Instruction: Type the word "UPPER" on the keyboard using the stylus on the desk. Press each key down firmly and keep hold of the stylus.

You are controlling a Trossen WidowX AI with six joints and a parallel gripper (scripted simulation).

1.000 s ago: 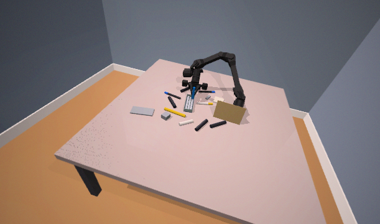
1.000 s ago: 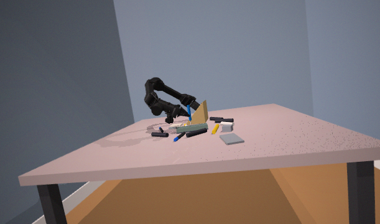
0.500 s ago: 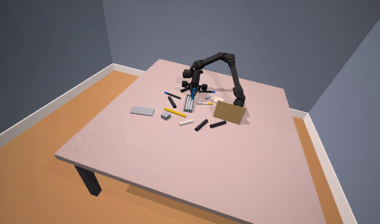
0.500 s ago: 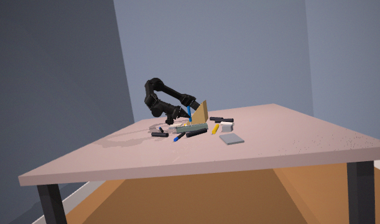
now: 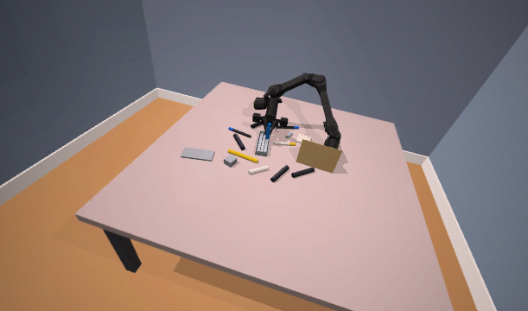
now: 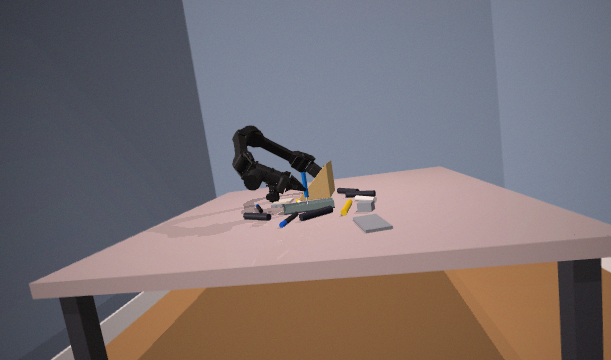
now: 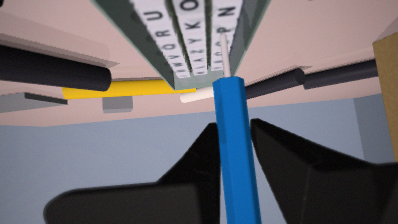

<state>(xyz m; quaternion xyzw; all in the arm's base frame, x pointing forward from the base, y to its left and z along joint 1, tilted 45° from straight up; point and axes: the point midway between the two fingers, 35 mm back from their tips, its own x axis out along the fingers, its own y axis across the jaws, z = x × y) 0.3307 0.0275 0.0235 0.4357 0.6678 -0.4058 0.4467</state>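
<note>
Now: the stylus 10 mm below my gripper tip. The rest, counted from my gripper tip: yellow pen 60 mm ahead, 160 mm to the left, 60 mm below; white cylinder 50 mm behind, 210 mm to the left, 60 mm below; grey cube 90 mm ahead, 230 mm to the left, 60 mm below.
</note>
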